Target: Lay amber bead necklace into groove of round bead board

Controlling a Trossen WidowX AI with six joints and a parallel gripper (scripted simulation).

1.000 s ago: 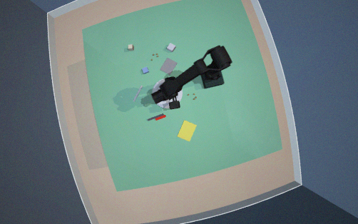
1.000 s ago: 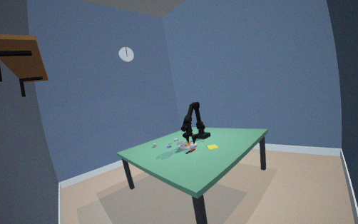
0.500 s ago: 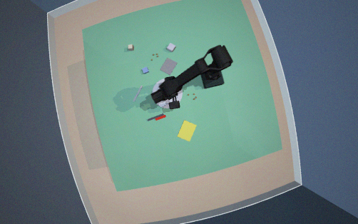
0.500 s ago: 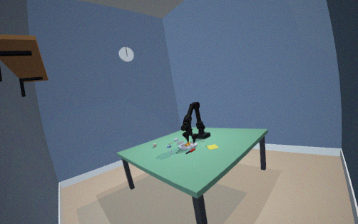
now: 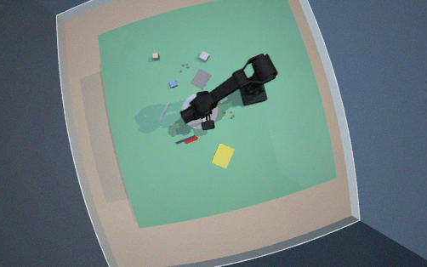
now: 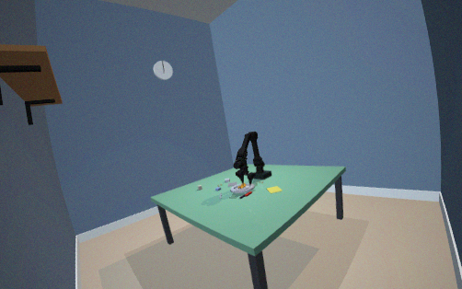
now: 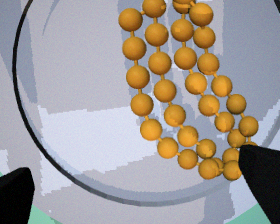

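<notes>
Now: gripper tip 40 mm short of the round grey bead board, 10 mm to the left of it and 20 mm above it. Round my gripper tip: grey rod 240 mm ahead, 20 mm to the right, 30 mm below; then red-handled tool 100 mm ahead, 140 mm to the left, 30 mm below; then grey plate 20 mm ahead, 200 mm to the right, 30 mm below.
</notes>
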